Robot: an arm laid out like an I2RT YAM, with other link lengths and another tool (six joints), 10 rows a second.
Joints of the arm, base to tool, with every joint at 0 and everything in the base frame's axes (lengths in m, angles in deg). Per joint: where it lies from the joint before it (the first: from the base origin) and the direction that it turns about. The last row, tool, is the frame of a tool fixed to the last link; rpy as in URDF.
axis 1: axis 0 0 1 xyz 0.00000 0.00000 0.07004
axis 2: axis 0 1 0 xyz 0.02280 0.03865 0.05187
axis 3: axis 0 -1 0 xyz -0.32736 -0.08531 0.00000
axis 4: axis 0 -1 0 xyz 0.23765 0.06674 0.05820
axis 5: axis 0 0 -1 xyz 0.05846 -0.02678 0.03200
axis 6: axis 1 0 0 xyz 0.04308 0.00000 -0.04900
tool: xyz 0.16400 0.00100 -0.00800 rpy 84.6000 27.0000 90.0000
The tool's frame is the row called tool.
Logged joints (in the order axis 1, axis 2, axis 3, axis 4, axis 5, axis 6), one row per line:
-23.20, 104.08, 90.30, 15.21, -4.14, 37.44
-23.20, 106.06, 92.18, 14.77, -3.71, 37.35
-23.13, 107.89, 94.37, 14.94, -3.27, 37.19
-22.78, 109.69, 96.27, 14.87, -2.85, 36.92
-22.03, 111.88, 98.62, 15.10, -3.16, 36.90
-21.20, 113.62, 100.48, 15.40, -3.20, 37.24
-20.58, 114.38, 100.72, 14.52, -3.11, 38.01
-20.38, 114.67, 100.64, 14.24, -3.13, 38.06
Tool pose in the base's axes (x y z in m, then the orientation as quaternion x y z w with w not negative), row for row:
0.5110, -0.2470, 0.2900, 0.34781, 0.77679, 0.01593, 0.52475
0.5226, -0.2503, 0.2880, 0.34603, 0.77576, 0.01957, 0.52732
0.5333, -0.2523, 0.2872, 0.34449, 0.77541, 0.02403, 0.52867
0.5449, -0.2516, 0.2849, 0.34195, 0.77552, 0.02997, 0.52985
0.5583, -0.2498, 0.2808, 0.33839, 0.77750, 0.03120, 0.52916
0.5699, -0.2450, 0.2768, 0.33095, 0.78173, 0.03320, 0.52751
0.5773, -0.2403, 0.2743, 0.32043, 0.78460, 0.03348, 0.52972
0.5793, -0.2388, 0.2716, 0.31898, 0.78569, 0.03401, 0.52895
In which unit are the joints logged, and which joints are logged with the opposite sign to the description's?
The joints are logged in degrees. Opposite sign: axis 4, axis 5, axis 6.
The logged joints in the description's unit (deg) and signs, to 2 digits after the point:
-23.20, 104.08, 90.30, -15.21, 4.14, -37.44
-23.20, 106.06, 92.18, -14.77, 3.71, -37.35
-23.13, 107.89, 94.37, -14.94, 3.27, -37.19
-22.78, 109.69, 96.27, -14.87, 2.85, -36.92
-22.03, 111.88, 98.62, -15.10, 3.16, -36.90
-21.20, 113.62, 100.48, -15.40, 3.20, -37.24
-20.58, 114.38, 100.72, -14.52, 3.11, -38.01
-20.38, 114.67, 100.64, -14.24, 3.13, -38.06

